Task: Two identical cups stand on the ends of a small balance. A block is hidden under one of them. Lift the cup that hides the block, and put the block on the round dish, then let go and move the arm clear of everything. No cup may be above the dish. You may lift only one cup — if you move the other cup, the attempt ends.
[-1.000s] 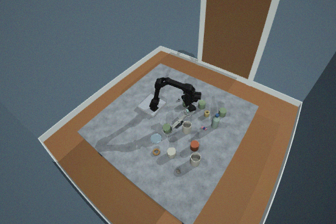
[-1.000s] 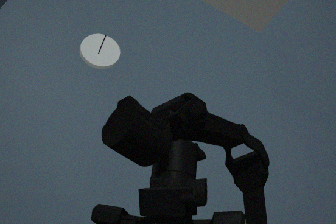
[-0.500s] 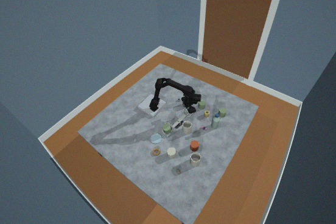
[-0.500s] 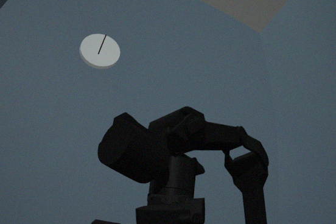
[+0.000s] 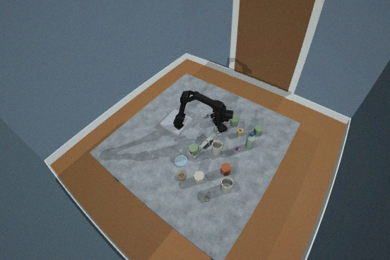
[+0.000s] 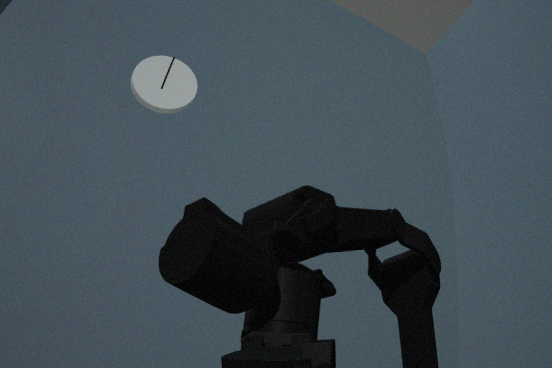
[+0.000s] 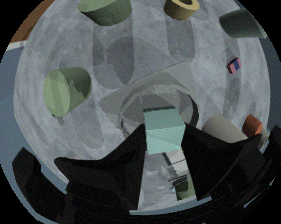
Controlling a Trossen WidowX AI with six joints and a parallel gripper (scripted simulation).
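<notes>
Right now my gripper tip is 370 mm to the left of the pale blue round dish, 80 mm above it and 60 mm past it. Also, from my gripper tip: yellow ring 130 mm to the left, 130 mm ahead, 60 mm below; then small balance 120 mm to the right, 40 mm below, 10 mm behind; then teal block 10 mm above.
</notes>
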